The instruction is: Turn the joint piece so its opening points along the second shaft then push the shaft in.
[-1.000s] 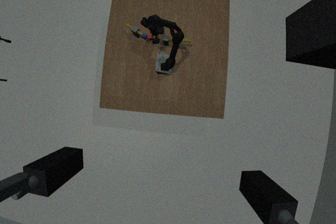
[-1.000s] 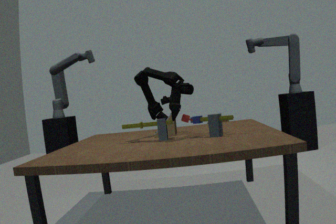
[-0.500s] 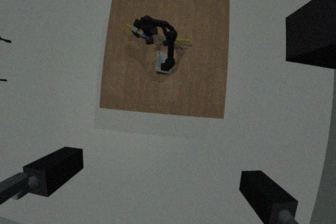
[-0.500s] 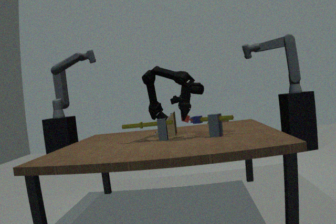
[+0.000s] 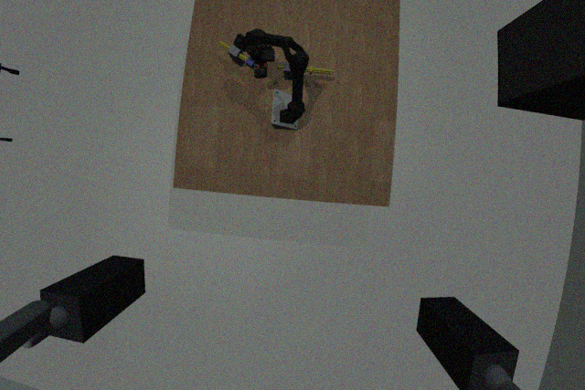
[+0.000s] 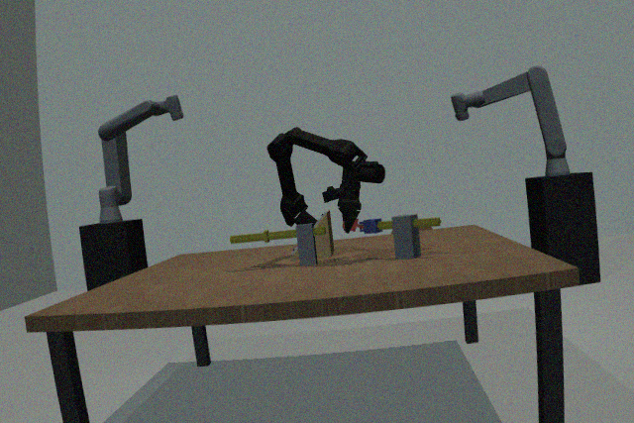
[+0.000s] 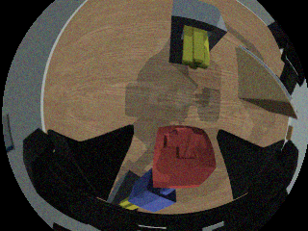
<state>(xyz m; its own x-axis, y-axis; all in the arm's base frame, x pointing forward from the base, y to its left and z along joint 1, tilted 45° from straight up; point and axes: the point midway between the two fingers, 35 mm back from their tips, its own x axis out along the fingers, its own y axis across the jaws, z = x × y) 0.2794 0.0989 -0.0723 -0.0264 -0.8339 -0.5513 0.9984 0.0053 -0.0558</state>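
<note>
The red square joint piece is 20 mm to the left of my gripper tip and 20 mm above it.
</note>
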